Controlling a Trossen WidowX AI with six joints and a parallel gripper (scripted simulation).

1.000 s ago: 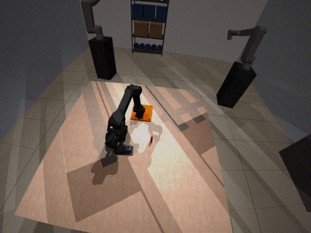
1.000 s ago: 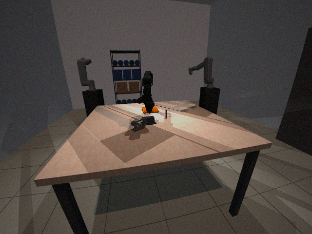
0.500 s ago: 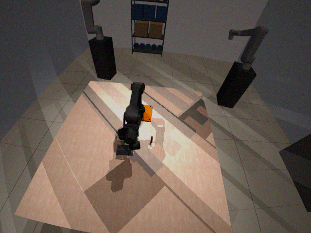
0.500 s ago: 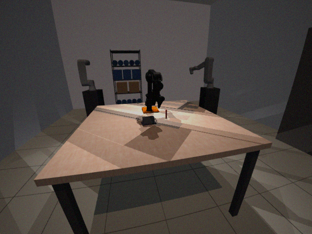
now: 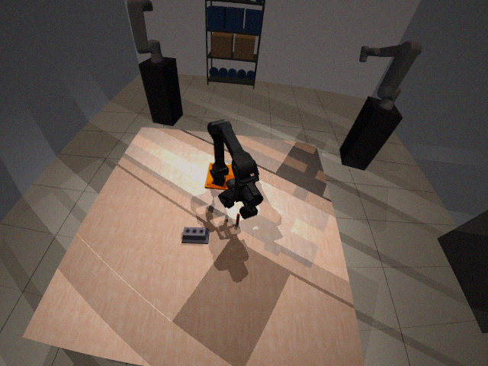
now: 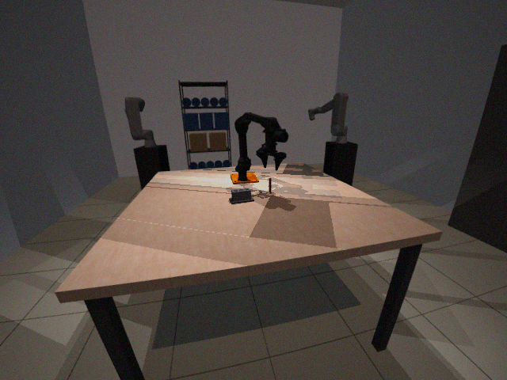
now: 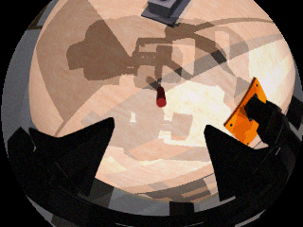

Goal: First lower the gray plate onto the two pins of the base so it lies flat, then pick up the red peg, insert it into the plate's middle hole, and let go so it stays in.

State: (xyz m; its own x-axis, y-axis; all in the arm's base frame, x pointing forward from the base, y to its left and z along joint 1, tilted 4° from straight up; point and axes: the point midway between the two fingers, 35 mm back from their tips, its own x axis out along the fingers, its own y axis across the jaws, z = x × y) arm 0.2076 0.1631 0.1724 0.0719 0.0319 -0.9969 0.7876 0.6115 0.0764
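My gripper tip is now 10 cm above the red peg. Also, from my gripper tip: gray plate (13 cm ahead, 17 cm to the right, 9 cm below); then gray base (12 cm ahead, 17 cm to the right, 13 cm below).
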